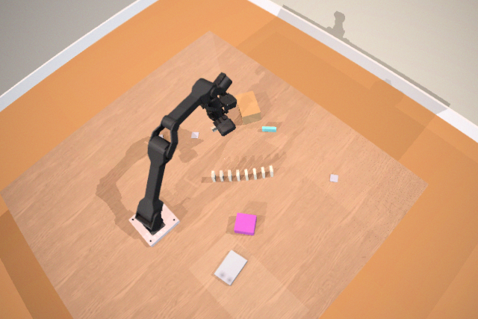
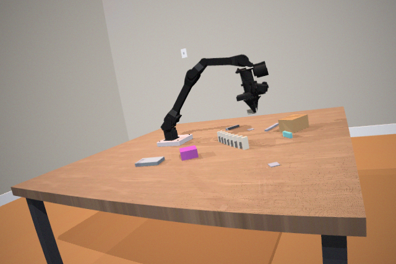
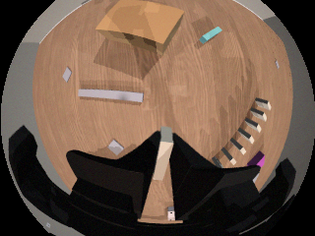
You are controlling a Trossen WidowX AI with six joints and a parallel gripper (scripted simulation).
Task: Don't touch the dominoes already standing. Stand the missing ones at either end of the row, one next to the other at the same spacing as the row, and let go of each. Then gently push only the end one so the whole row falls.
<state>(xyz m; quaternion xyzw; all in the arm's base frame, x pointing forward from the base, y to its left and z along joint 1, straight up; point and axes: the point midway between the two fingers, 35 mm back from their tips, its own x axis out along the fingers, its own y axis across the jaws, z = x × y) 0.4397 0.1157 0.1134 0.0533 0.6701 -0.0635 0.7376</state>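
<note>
Now: the orange box 17 cm ahead of my gripper tip, 8 cm below it and 3 cm to the left of it. Also, from my gripper tip: short grey bar 21 cm behind, 17 cm to the left, 10 cm below; then teal block 16 cm ahead, 10 cm to the right, 10 cm below; then long grey bar 11 cm to the left, 10 cm below, 4 cm ahead.
</note>
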